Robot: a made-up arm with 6 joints.
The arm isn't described. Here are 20 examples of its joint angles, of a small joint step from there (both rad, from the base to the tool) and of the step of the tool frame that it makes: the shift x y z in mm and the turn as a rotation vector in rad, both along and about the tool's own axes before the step.
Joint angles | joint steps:
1: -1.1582 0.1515 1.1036 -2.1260 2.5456 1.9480 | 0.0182 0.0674 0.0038 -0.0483 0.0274 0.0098
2: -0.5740 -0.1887 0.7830 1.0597 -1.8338 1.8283 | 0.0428 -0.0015 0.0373 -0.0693 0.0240 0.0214
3: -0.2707 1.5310 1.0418 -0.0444 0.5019 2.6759 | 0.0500 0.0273 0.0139 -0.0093 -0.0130 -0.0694
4: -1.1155 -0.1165 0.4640 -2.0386 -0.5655 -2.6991 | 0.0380 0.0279 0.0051 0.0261 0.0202 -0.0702
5: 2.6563 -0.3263 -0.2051 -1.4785 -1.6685 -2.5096 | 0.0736 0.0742 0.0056 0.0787 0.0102 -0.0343
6: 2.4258 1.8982 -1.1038 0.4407 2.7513 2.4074 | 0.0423 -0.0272 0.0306 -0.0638 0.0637 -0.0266
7: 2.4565 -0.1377 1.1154 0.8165 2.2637 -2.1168 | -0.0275 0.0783 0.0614 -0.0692 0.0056 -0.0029
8: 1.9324 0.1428 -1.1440 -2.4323 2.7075 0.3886 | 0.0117 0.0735 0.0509 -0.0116 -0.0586 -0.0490
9: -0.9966 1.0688 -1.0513 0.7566 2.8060 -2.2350 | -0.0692 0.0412 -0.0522 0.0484 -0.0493 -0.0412
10: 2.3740 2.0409 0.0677 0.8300 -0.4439 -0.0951 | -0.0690 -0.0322 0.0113 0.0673 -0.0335 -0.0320
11: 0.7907 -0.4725 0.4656 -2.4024 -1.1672 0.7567 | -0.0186 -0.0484 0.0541 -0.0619 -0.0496 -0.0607
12: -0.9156 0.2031 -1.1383 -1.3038 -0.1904 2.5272 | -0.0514 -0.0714 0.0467 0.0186 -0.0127 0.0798
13: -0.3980 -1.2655 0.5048 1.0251 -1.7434 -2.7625 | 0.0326 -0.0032 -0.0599 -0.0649 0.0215 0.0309
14: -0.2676 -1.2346 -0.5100 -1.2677 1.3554 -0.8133 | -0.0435 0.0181 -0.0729 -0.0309 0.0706 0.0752
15: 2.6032 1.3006 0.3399 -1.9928 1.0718 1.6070 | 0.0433 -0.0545 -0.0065 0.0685 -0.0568 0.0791
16: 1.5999 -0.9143 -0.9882 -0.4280 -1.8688 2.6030 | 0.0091 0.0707 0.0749 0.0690 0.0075 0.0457
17: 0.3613 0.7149 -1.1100 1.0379 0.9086 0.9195 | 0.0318 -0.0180 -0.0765 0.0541 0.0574 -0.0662
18: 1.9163 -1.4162 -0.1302 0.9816 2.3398 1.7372 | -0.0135 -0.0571 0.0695 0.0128 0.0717 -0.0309
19: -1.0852 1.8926 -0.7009 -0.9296 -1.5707 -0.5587 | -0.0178 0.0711 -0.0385 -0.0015 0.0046 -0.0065
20: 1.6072 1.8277 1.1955 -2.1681 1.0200 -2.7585 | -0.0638 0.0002 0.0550 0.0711 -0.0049 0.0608
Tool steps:
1: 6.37 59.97 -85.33 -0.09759 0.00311 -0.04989
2: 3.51 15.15 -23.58 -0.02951 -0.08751 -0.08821
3: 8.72 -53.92 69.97 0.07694 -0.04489 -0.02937
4: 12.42 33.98 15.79 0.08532 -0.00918 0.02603
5: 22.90 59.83 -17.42 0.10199 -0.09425 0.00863
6: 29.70 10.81 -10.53 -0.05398 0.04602 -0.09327
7: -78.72 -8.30 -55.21 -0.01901 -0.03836 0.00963
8: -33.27 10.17 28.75 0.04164 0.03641 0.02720
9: -62.60 12.66 -43.98 0.06817 -0.12433 -0.01365
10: -30.87 -53.14 -6.26 0.03601 -0.01514 -0.01618
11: 82.62 87.53 9.83 0.01417 0.04460 0.13208
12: 3.71 -41.85 3.14 -0.07580 -0.03606 -0.10958
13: 78.45 -10.81 -32.97 -0.09519 0.01809 -0.08265
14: -26.14 -34.81 63.15 -0.16583 -0.07365 0.04823
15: -52.72 -15.16 28.35 -0.09337 -0.11583 0.09605
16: -78.59 -35.07 4.96 -0.03315 0.04072 0.05807
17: 7.40 39.63 43.20 0.05819 -0.08608 0.04196
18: 109.23 8.47 -89.33 -0.03071 -0.07516 -0.14966
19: 38.05 -27.57 36.63 0.08163 0.06921 -0.03560
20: 70.36 -80.19 -53.85 -0.01970 0.03621 -0.05805
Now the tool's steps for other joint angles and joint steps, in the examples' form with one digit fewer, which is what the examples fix.
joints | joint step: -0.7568 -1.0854 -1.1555 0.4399 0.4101 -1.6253 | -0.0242 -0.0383 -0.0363 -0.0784 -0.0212 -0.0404
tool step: -41.4 -42.5 -11.9 0.1051 -0.0519 -0.0298
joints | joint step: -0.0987 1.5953 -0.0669 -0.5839 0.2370 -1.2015 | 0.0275 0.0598 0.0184 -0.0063 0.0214 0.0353
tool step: 33.8 -39.3 -14.6 -0.0624 -0.0155 -0.0146
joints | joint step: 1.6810 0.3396 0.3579 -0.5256 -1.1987 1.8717 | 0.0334 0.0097 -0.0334 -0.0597 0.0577 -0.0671
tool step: 72.8 18.6 13.1 0.0854 -0.0521 -0.0224
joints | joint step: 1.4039 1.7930 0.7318 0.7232 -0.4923 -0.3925 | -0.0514 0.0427 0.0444 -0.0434 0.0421 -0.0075
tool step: 60.7 -56.0 -60.1 0.0972 -0.0140 0.0260
